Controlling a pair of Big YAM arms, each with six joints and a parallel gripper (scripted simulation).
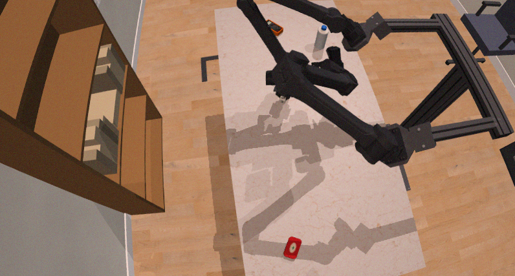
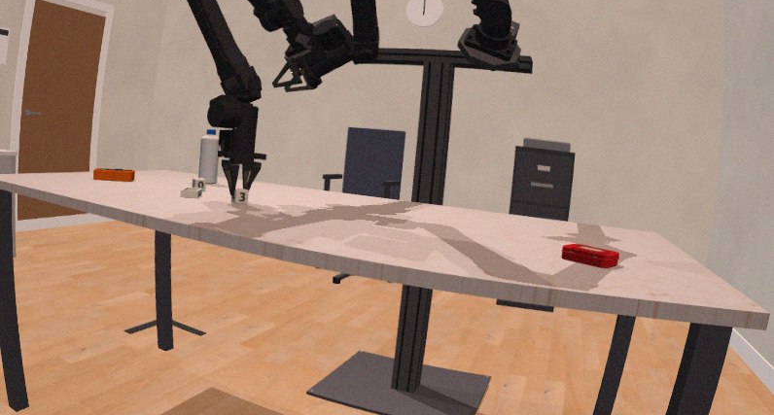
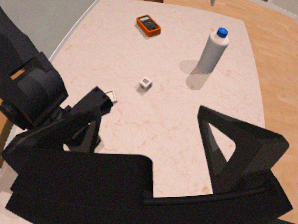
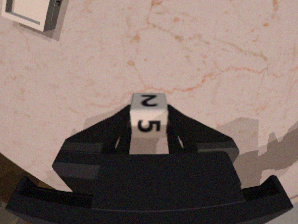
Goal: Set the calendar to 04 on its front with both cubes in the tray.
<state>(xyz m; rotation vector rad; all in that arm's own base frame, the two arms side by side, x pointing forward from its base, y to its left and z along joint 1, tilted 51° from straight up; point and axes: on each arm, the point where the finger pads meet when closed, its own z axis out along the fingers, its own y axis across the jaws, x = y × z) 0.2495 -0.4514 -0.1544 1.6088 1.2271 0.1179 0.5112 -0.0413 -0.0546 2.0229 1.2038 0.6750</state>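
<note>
My right hand is 140 mm to the left of the white calendar tray, 20 mm short of it and 20 mm above it. From my right hand the other things lie so: red tin 760 mm to the left, 70 mm ahead, 10 mm below; white bottle 380 mm to the right, 290 mm behind, 60 mm above; white cube 10 mm below.
</note>
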